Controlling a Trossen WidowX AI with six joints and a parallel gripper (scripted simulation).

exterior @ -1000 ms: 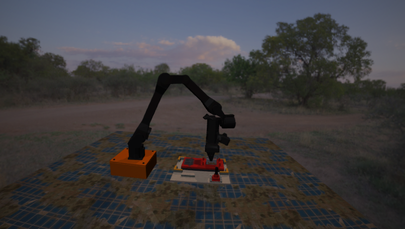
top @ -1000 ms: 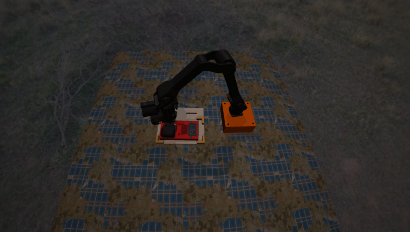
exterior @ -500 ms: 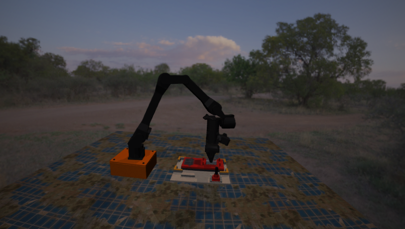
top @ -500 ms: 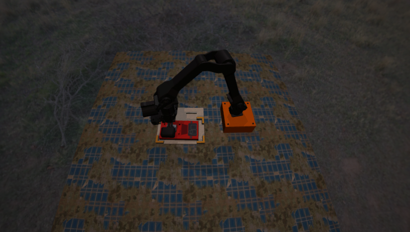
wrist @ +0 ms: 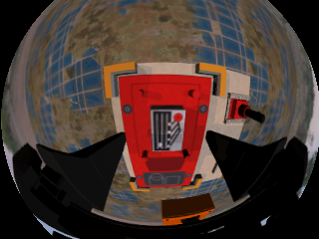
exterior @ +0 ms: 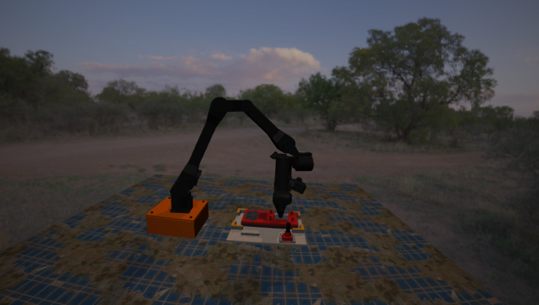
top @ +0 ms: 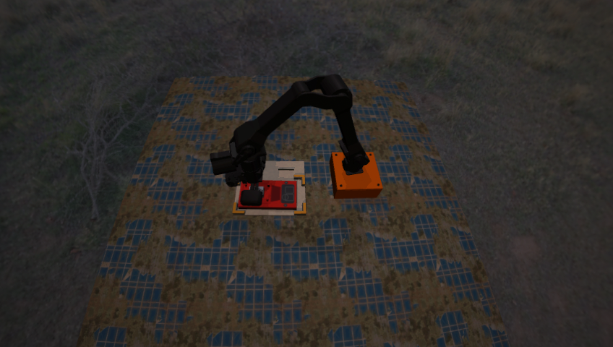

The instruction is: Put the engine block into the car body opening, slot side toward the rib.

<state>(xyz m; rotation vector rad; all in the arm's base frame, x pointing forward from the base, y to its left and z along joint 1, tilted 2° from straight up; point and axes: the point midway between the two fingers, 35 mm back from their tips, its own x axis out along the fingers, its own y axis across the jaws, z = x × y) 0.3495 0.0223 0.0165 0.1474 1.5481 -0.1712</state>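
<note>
My gripper tip is now 2 cm above the grey engine block.
</note>
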